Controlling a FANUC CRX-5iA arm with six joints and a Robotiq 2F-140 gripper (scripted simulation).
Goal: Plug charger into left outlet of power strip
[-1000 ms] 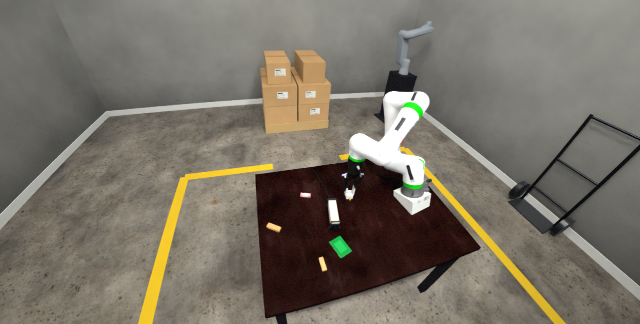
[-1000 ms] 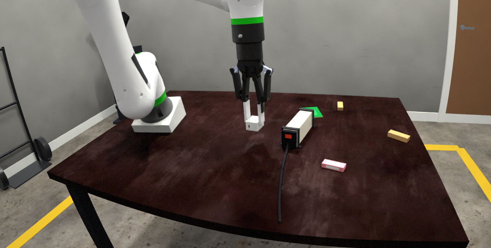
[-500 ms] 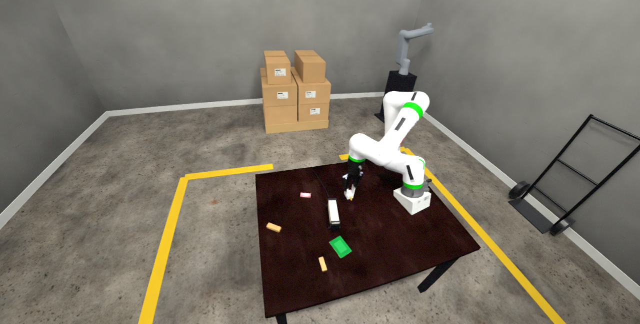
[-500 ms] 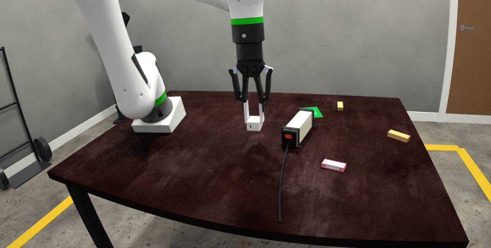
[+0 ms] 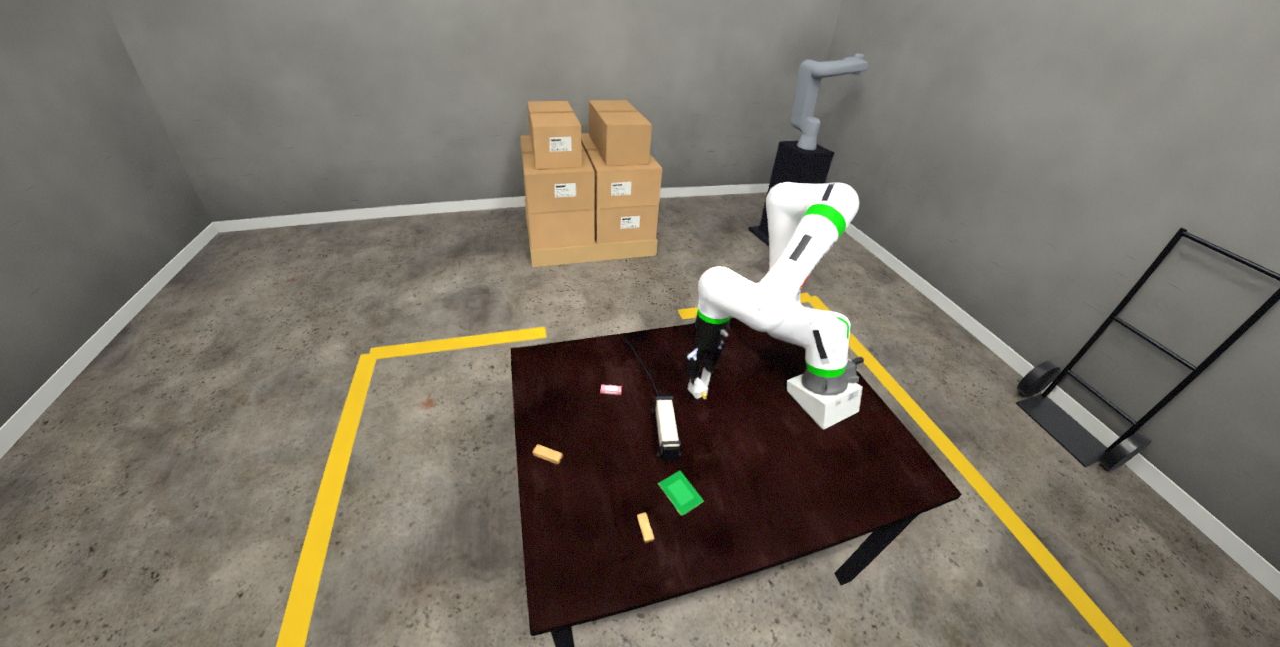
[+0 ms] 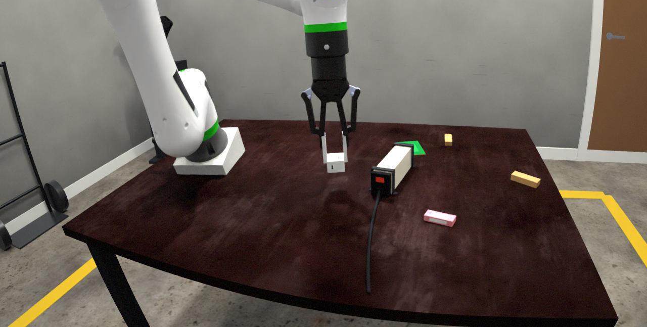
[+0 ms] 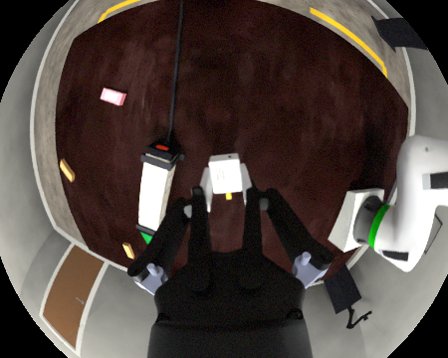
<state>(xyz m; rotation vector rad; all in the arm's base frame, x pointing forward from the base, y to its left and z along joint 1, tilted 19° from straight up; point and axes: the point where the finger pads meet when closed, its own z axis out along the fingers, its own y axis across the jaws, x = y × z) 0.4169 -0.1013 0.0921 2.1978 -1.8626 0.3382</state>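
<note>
Right now the white charger is 10 mm to the left of my hand and 40 mm below it. Round my hand: power strip (150 mm ahead, 60 mm to the left, 80 mm below); then flat piece (180 mm ahead, 260 mm to the left, 110 mm below); then red switch (110 mm ahead, 30 mm to the right, 70 mm below).
</note>
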